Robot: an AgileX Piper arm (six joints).
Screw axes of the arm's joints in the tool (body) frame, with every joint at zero. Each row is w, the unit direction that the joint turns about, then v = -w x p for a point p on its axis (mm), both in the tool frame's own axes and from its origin. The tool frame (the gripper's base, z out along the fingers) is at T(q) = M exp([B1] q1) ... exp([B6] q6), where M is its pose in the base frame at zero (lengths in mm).
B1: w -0.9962 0 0.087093 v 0 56.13 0
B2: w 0 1 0 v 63.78 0 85.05
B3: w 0 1 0 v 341.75 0 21.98
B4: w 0 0 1 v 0 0 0
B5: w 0 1 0 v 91 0 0
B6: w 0 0 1 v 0 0 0
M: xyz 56.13 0 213.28 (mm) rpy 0 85 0 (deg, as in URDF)
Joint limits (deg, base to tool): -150..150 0..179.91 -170..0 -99.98..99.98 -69.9..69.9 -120..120
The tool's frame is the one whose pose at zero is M.
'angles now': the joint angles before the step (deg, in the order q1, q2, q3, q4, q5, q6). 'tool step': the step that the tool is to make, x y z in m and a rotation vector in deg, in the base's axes. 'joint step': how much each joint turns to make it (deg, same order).
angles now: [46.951, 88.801, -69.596, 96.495, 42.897, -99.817]
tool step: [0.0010, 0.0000, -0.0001, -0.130, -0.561, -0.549]
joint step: [-0.002, 0.006, -0.030, 0.017, -0.619, -0.498]
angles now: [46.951, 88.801, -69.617, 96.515, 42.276, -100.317]
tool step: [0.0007, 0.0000, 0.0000, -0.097, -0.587, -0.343]
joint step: [-0.005, 0.007, -0.040, -0.014, -0.412, -0.517]
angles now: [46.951, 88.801, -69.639, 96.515, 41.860, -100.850]
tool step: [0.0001, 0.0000, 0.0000, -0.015, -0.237, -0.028]
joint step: [-0.002, 0.002, -0.006, 0.001, -0.053, -0.231]
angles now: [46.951, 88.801, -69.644, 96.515, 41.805, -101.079]
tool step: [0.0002, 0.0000, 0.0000, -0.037, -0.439, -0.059]
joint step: [-0.003, 0.004, -0.014, -0.012, -0.108, -0.415]
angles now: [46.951, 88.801, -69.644, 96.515, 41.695, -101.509]
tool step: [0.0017, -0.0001, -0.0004, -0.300, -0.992, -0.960]
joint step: [-0.001, 0.001, -0.006, -0.002, -1.099, -0.883]
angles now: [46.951, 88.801, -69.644, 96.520, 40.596, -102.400]
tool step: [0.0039, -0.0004, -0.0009, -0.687, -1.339, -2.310]
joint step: [-0.007, -0.005, -0.005, 0.006, -2.525, -1.094]
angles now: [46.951, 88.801, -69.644, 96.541, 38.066, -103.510]
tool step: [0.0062, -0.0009, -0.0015, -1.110, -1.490, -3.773]
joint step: [0.008, 0.007, 0.003, 0.078, -4.066, -1.166]
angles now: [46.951, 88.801, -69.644, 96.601, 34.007, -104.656]
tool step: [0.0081, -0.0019, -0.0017, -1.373, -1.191, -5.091]
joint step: [0.006, 0.001, -0.010, 0.201, -5.371, -0.828]
